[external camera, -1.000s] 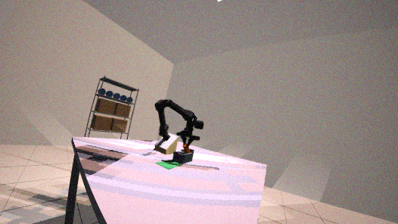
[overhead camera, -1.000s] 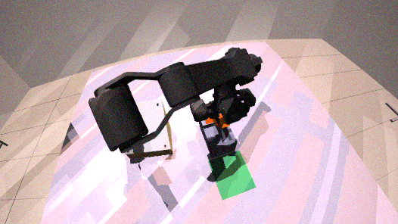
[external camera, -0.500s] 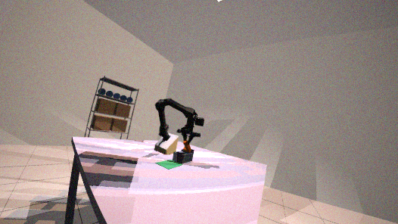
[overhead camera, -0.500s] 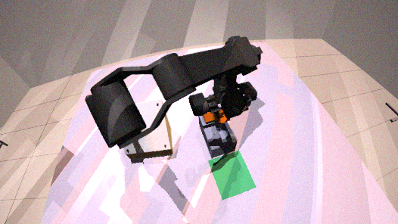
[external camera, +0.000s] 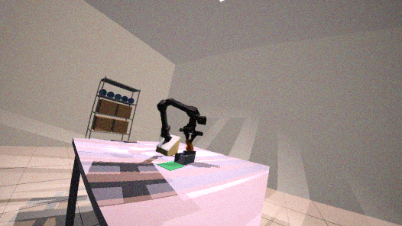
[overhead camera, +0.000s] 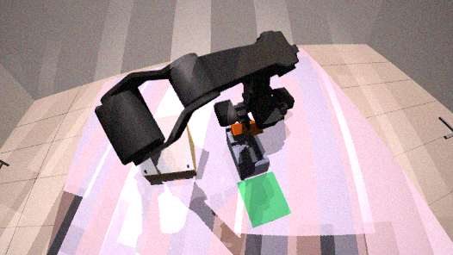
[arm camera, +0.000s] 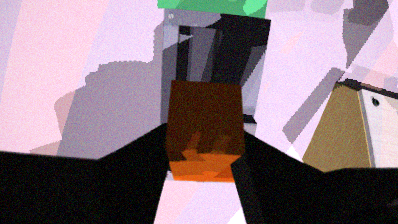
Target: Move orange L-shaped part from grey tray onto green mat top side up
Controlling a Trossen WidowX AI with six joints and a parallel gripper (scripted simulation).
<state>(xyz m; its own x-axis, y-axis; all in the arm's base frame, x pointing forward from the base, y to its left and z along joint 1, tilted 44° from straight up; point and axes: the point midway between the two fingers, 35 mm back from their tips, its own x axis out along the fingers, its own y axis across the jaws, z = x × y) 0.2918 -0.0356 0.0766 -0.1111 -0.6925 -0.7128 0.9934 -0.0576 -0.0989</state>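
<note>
Right now the green mat is 10 mm behind my gripper tip, 150 mm to the right of it and 170 mm below it. From my gripper tip the other things lie so: orange L-shaped part: 20 mm behind, 30 mm to the left, 30 mm below.
</note>
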